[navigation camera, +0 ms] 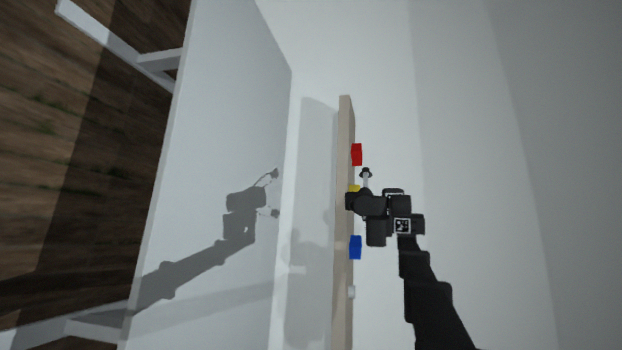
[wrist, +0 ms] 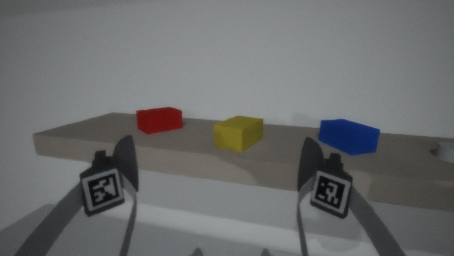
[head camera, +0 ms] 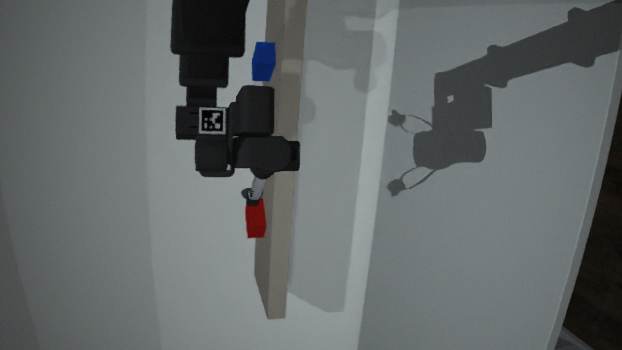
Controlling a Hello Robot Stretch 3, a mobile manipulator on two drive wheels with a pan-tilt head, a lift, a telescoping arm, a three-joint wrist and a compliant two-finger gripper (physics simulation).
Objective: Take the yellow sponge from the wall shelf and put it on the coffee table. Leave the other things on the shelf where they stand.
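Frame: origin at the robot's base, x left, y back, z up, level; centimetres.
Where they show: gripper, between the fingertips: (wrist: 219,155).
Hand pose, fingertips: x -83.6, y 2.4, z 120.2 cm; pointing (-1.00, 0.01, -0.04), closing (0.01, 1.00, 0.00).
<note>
Things, the pixels of their top centre, and the offset from my fingertips. "*": a spot on its surface instead. Level surfaces: height alone.
- yellow sponge, centre of its top: (wrist: 240,121) (navigation camera: 360,196) dx -28.4, dy +4.1, dz -4.1 cm
- beige wall shelf, a spot on its surface: (wrist: 65,145) (head camera: 275,290) * dx -30.3, dy -33.3, dz -10.4 cm
- red block, centre of its top: (wrist: 159,110) (head camera: 247,218) (navigation camera: 361,154) dx -38.7, dy -14.9, dz -4.1 cm
- blue block, centre of its top: (wrist: 348,124) (head camera: 254,61) (navigation camera: 360,247) dx -26.7, dy +25.9, dz -4.1 cm
- small white object, centre of its top: (navigation camera: 355,292) dx -20.0, dy +42.4, dz -6.2 cm
- large white table top, height of its surface: dz -48.1 cm
The yellow sponge (navigation camera: 354,188) (wrist: 235,135) lies on the beige wall shelf (head camera: 277,295) (navigation camera: 344,120) (wrist: 65,145), between a red block (head camera: 256,220) (navigation camera: 356,154) (wrist: 160,120) and a blue block (head camera: 264,62) (navigation camera: 355,247) (wrist: 348,136). In the navigation view it is partly covered by the wrist; in the head view it is hidden. My gripper (wrist: 219,155) is open and empty. In the wrist view its fingers are spread wide in front of the shelf, with the sponge beyond them, slightly right of the middle. One fingertip appears close to the red block in the head view; contact is unclear.
A small white object (navigation camera: 351,292) (wrist: 444,151) stands on the shelf past the blue block. A large white table top (head camera: 450,250) (navigation camera: 215,125) is below the shelf and bears the arm's shadow. The wall is directly behind the shelf.
</note>
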